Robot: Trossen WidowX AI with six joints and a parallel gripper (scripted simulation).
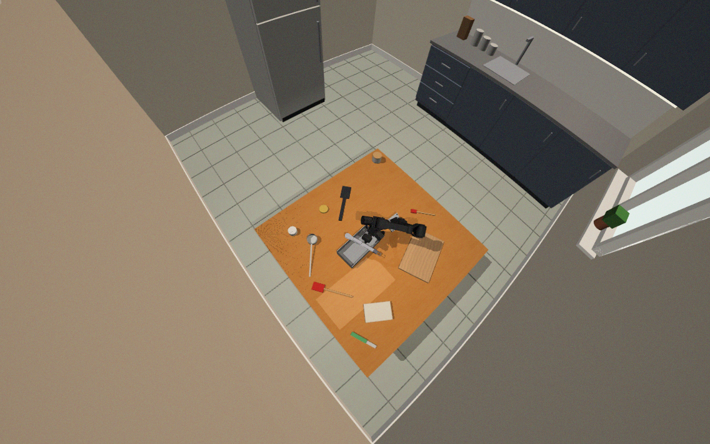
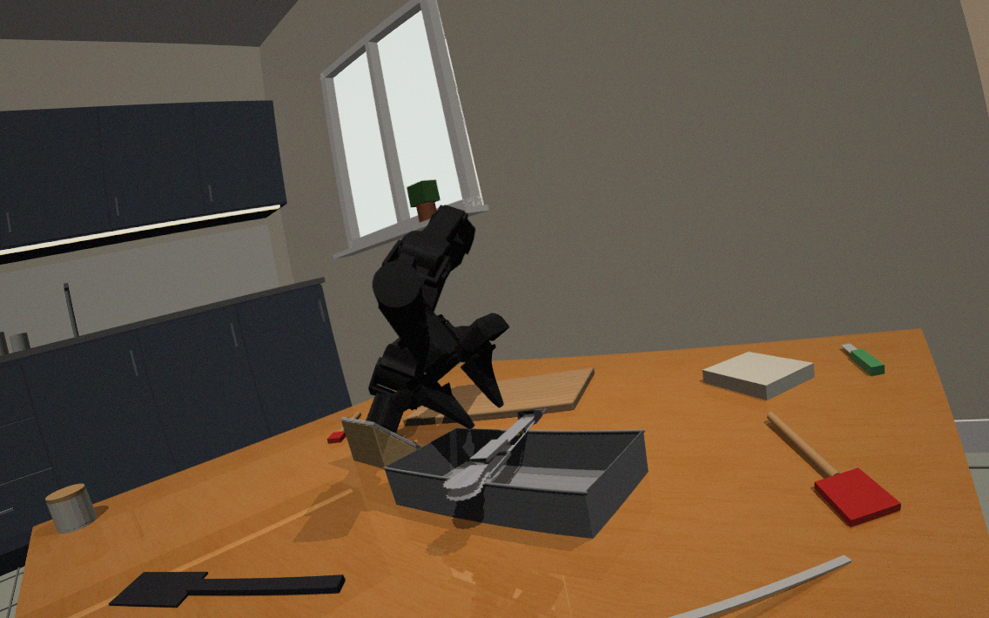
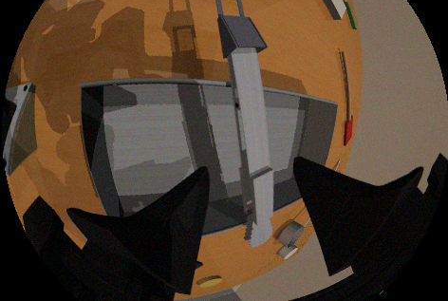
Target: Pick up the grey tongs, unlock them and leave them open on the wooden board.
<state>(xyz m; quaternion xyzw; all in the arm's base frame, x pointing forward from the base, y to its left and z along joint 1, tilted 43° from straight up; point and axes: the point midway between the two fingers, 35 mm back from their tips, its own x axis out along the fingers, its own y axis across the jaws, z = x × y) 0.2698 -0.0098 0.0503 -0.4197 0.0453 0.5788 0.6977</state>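
Now: the grey roasting tin 70 mm below my gripper tip, 50 mm ahead of it and 20 mm to the right of it. From my gripper tip the other things lie so: wooden board (320 mm behind, 280 mm to the left, 90 mm below); red spatula (400 mm ahead, 140 mm to the left, 90 mm below); black spatula (410 mm to the right, 90 mm below, 60 mm behind).
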